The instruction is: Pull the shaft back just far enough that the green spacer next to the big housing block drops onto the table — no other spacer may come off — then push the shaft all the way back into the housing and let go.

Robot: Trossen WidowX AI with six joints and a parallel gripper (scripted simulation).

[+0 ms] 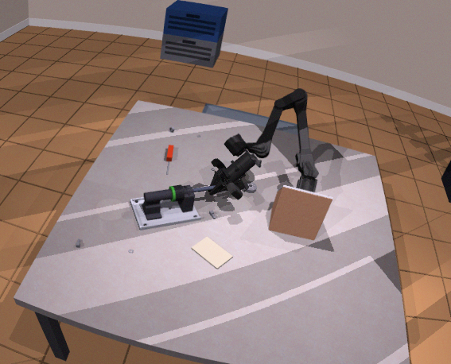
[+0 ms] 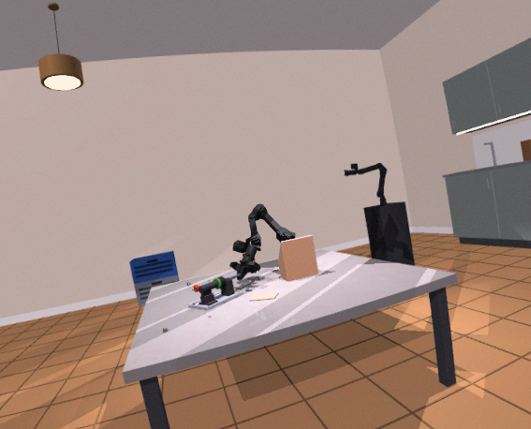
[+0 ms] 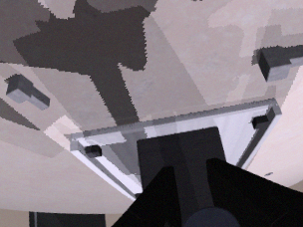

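The thin shaft is 5 cm ahead of my gripper tip, 4 cm to the left of it and 2 cm above it. Round my gripper tip: green spacer (12 cm ahead, 8 cm to the left, 2 cm above); beige card (23 cm to the left, 7 cm behind, 5 cm below); toothed disc (15 cm to the right, 14 cm behind, 5 cm below).
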